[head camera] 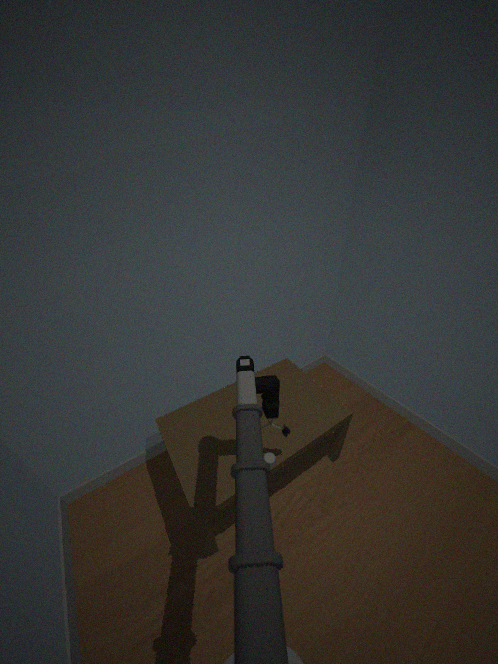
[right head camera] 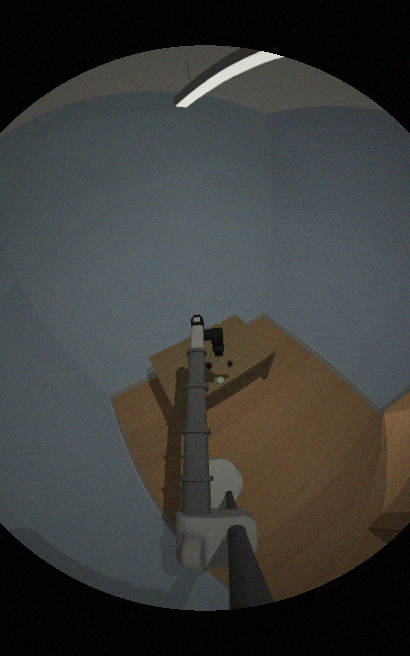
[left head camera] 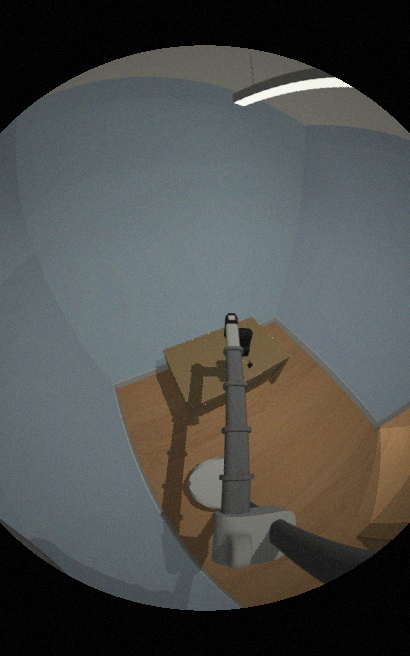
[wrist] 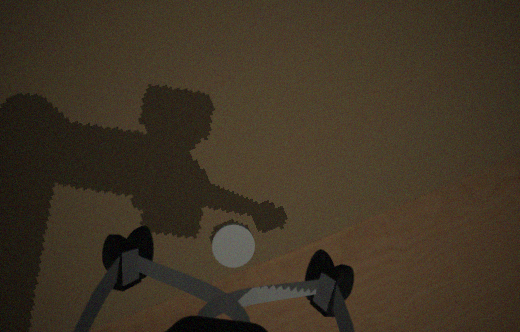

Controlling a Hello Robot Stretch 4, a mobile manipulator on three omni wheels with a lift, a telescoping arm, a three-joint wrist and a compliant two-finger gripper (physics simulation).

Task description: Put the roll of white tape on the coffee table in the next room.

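Pixels of known places: gripper, fingertip midpoint: [head camera: 269, 435] [right head camera: 218, 366] [wrist: 230, 259]; robot's base, origin of the base link: [right head camera: 214, 482] [left head camera: 217, 481].
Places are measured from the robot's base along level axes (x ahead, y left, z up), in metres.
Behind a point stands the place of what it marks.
Observation:
The roll of white tape [head camera: 269, 458] @(y -0.087, x 0.703, z 0.447 m) [right head camera: 220, 380] @(y -0.091, x 0.698, z 0.447 m) [wrist: 233, 246] @(y -0.088, x 0.706, z 0.447 m) shows as a pale round disc on the coffee table [head camera: 316, 396] @(y -0.397, x 1.061, z 0.423 m) [left head camera: 270, 350] @(y -0.398, x 0.989, z 0.423 m) [right head camera: 255, 345] @(y -0.400, x 1.001, z 0.423 m) [wrist: 375, 125] @(y -0.248, x 0.882, z 0.423 m), close to its front edge. My arm hides the tape in the left head view. My gripper [head camera: 270, 427] @(y -0.087, x 0.721, z 0.590 m) [right head camera: 219, 364] @(y -0.087, x 0.721, z 0.590 m) [wrist: 230, 259] @(y -0.087, x 0.721, z 0.590 m) is open above the table, its two fingers wide apart with nothing held between them. In the wrist view the tape appears between and slightly beyond the fingertips, apart from both. The arm's shadow falls across the tabletop.
Blue-grey walls [left head camera: 175, 225] @(y 0.325, x 1.219, z 1.315 m) [right head camera: 150, 225] @(y 0.265, x 1.255, z 1.366 m) stand behind the table and to both sides. The extended arm [head camera: 254, 514] @(y -0.002, x 0.288, z 1.007 m) [left head camera: 236, 450] @(y 0.003, x 0.157, z 1.010 m) [right head camera: 196, 450] @(y -0.006, x 0.161, z 1.010 m) reaches over the wooden floor [head camera: 375, 536] @(y -0.611, x 0.521, z -0.027 m). A round white shape [left head camera: 206, 482] @(y 0.081, x 0.002, z 0.187 m) [right head camera: 227, 477] @(y -0.098, x 0.042, z 0.187 m) lies low beneath the arm.

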